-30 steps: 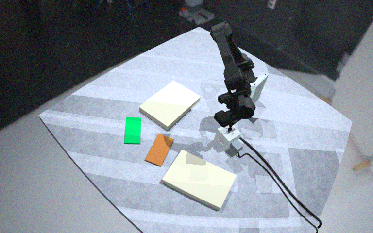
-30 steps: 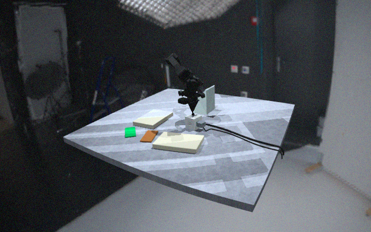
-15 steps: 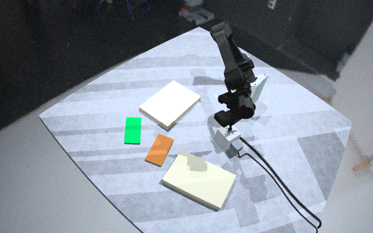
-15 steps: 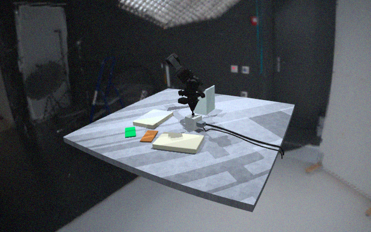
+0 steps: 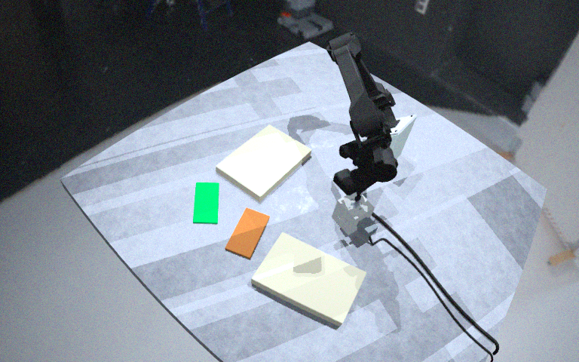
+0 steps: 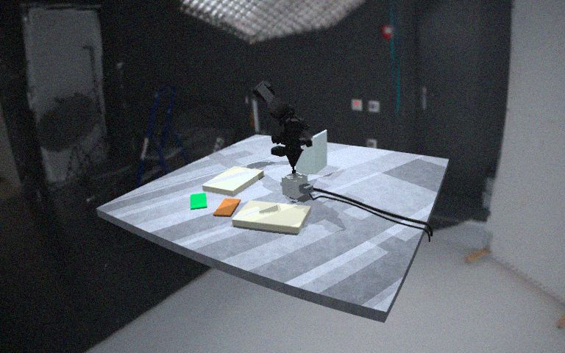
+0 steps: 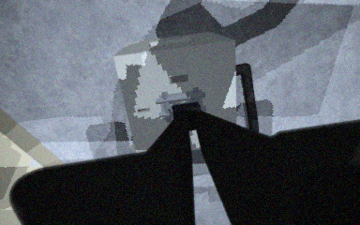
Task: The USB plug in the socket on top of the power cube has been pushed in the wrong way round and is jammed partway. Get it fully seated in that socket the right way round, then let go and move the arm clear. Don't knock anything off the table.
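Right now the USB socket is 5 cm below my gripper tip and 1 cm to the left of it. Also, from my gripper tip: dark USB plug: 2 cm below; then orange card: 21 cm ahead, 20 cm to the right, 11 cm below; then green card: 35 cm to the right, 20 cm ahead, 11 cm below.
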